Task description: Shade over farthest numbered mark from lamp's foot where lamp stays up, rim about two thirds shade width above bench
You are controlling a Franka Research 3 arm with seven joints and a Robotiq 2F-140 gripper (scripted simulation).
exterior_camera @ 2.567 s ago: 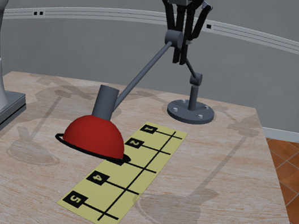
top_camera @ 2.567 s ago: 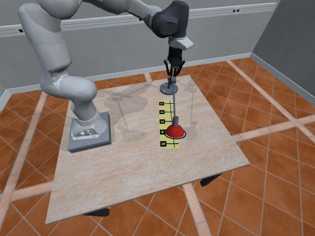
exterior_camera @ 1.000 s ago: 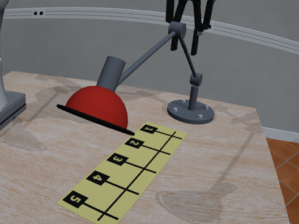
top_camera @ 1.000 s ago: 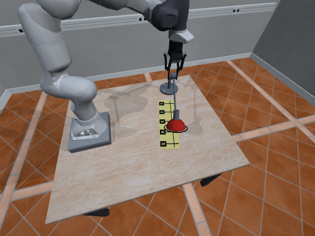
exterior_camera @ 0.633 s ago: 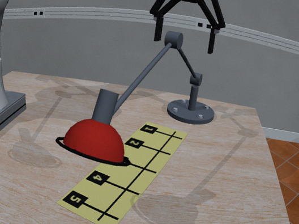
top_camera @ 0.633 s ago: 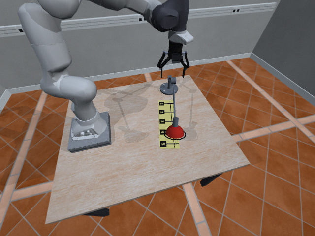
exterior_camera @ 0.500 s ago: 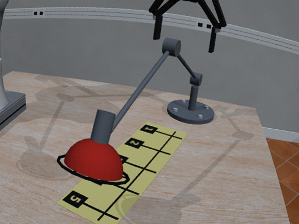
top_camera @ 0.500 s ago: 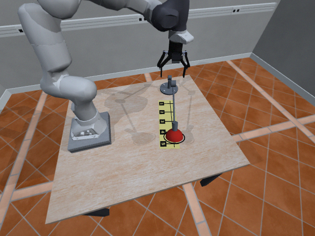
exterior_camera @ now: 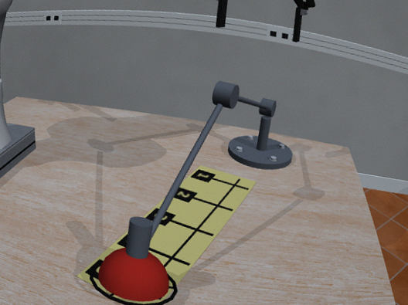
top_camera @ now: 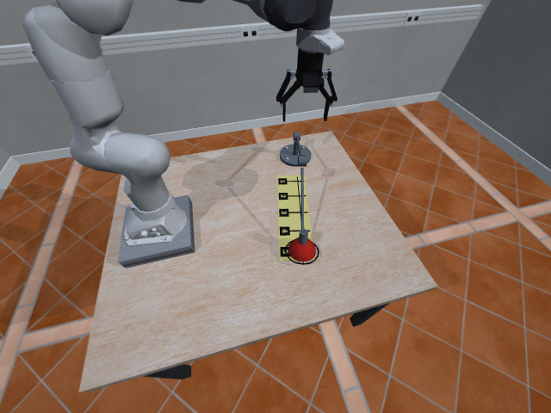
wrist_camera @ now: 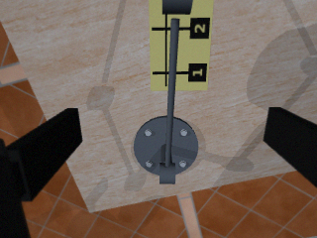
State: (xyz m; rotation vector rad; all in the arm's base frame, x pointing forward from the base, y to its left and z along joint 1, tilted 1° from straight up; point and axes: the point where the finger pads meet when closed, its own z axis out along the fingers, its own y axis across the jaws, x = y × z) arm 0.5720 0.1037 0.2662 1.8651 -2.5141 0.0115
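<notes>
Now: the yellow numbered strip 90 mm behind my hand, 170 mm to the right of it and 320 mm below it. Also, from my hand: round grey lamp foot 50 mm ahead, 170 mm to the left, 290 mm below.
</notes>
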